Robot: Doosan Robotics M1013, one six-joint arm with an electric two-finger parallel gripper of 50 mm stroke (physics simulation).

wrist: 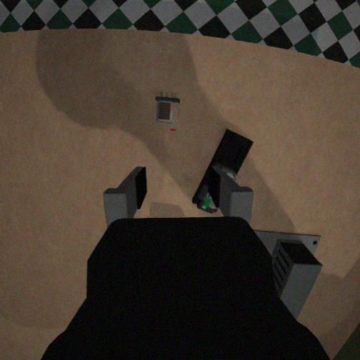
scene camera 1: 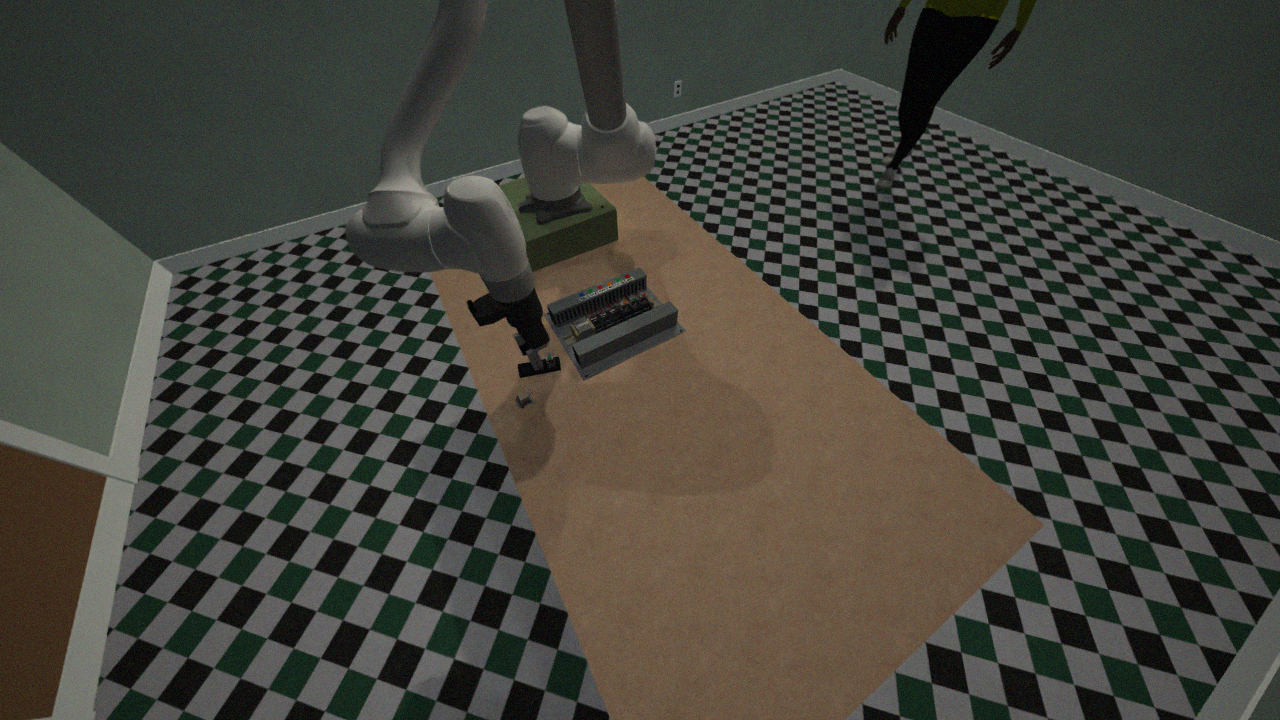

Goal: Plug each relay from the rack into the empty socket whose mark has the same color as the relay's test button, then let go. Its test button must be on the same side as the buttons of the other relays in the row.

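Seen in the pictures: gripper, fingertip midpoint: (scene camera 1: 532, 360); arm's base at its link origin: (scene camera 1: 558, 204).
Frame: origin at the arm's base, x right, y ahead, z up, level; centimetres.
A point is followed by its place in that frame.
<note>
A clear relay (scene camera 1: 524, 400) {x 28.3, y 63.2, z -9.0 cm} (wrist: 166, 111) with a red test button lies on its side on the brown table top, its pins toward the top of the wrist view. The black rack (scene camera 1: 552, 365) (wrist: 236, 145) stands beside it; a relay with a green test button (wrist: 207, 202) sits at its near end, partly hidden by the right finger. My gripper (scene camera 1: 527, 351) {x 23.1, y 59.3, z -0.1 cm} (wrist: 177, 178) is open and empty above the table, with the right finger over part of the rack. The socket row (scene camera 1: 619, 311) {x -3.7, y 46.3, z -7.6 cm} lies between two grey ducts, with coloured marks (scene camera 1: 606, 287) {x -2.4, y 38.3, z -4.9 cm} on the rear one; single sockets are too small to tell.
The panel's base plate (scene camera 1: 588, 370) {x 10.9, y 59.7, z -10.8 cm} (wrist: 308, 237) and front duct (scene camera 1: 628, 334) {x -1.8, y 56.8, z -5.3 cm} (wrist: 303, 280) are close to the gripper's right in the wrist view. The green robot base (scene camera 1: 577, 234) {x -1.7, y 13.3, z -3.3 cm} stands behind the panel. A person (scene camera 1: 939, 62) stands on the checkered floor.
</note>
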